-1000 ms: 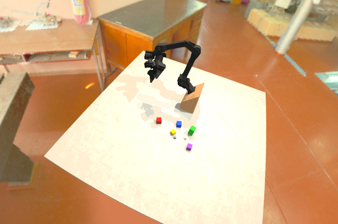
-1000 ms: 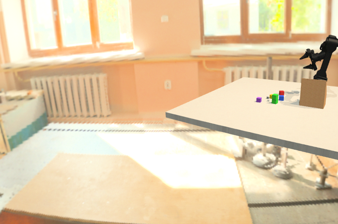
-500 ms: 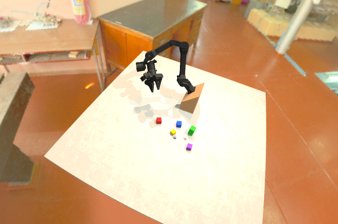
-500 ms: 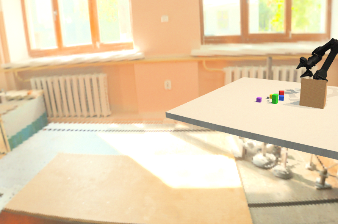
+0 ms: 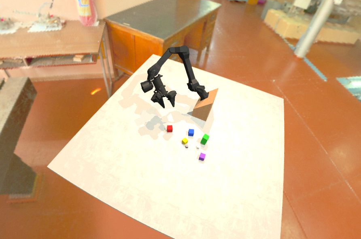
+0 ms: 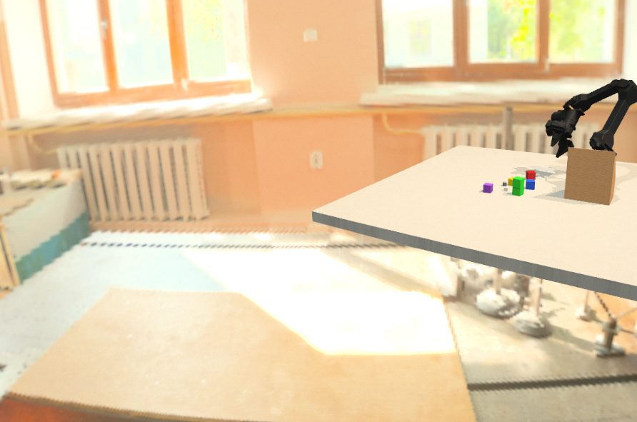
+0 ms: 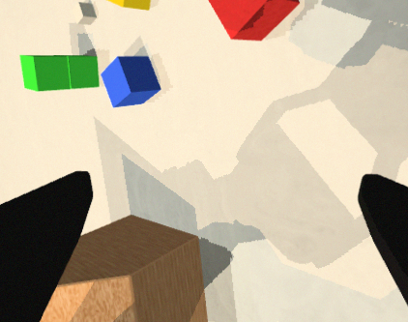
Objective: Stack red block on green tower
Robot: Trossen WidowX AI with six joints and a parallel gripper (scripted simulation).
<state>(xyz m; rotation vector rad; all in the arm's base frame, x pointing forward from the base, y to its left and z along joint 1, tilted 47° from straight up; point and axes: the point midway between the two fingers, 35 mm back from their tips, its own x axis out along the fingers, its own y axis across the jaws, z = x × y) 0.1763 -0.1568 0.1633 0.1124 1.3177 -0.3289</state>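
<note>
My gripper tip is now 10 cm above the red block, 9 cm short of it and 4 cm to the right of it. The rest, counted from my gripper tip: purple block (28 cm to the left, 22 cm ahead, 10 cm below); then yellow block (16 cm to the left, 14 cm ahead, 10 cm below); then blue block (18 cm to the left, 10 cm below, 7 cm ahead).
</note>
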